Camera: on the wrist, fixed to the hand. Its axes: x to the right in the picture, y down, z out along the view.
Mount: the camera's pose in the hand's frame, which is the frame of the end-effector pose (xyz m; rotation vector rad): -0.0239 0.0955 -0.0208 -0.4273 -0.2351 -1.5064
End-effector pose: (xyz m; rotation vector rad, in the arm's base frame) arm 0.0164 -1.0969 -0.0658 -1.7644 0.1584 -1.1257
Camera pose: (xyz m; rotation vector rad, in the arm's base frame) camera 0.0227 -1.1447 -0.1541 2.0755 1.2158 1.6999
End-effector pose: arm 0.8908 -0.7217 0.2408 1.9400 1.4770 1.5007
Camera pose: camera 0.9265 -0.7907 0.3048 0.3521 1.5994 0.6819
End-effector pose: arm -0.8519 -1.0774 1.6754 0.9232 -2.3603 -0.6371
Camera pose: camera -0.8691 -1.0024 1.7402 -2.3676 1.1422 1.7112
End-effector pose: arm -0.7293 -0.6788 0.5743 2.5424 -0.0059 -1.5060
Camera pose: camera -0.7141 -0.7670 0.6202 -1.5594 -1.9534 1.4971
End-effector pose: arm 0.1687 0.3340 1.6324 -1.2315 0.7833 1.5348
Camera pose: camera 0.0853 0.2784 1.6410 -1.3361 -0.6431 0.5059
